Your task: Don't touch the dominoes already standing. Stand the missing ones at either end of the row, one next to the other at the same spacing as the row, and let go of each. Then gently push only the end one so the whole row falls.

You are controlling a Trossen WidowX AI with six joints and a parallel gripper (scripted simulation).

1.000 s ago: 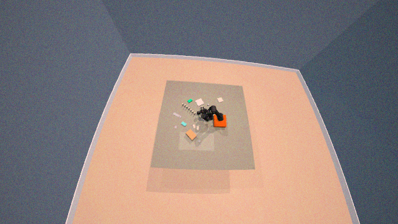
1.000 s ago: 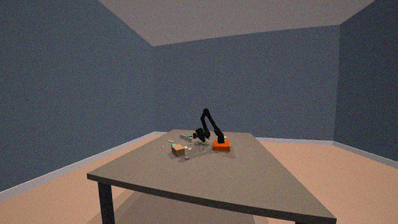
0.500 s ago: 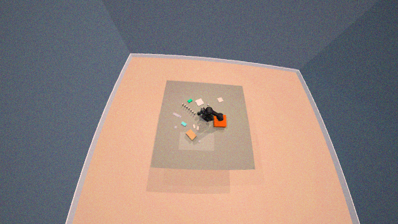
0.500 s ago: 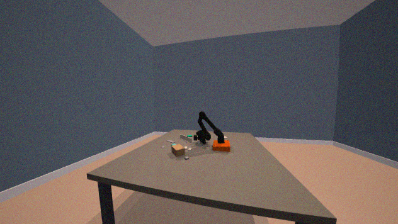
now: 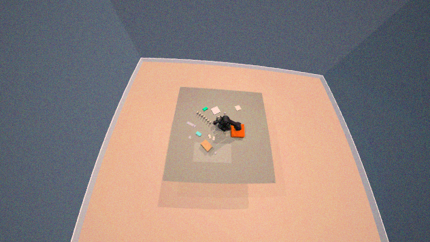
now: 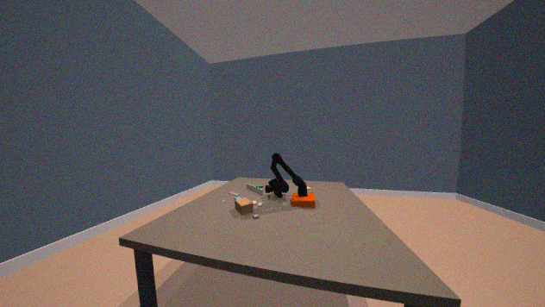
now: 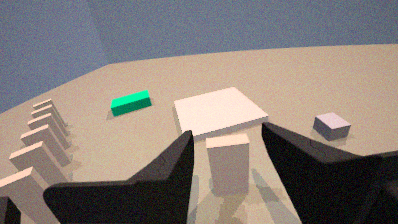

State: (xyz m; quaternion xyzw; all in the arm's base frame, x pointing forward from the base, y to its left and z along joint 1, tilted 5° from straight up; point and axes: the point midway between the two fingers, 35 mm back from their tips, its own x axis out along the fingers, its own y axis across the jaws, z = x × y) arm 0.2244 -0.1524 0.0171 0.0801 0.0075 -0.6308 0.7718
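Right now the white flat block is 11 cm to the right of my gripper tip, 5 cm below it and 3 cm ahead of it. Also, from my gripper tip: green block: 17 cm ahead, 14 cm to the right, 4 cm below; then teal block: 27 cm ahead, 22 cm to the left, 4 cm below; then pale flat bar: 36 cm ahead, 8 cm to the left, 5 cm below.
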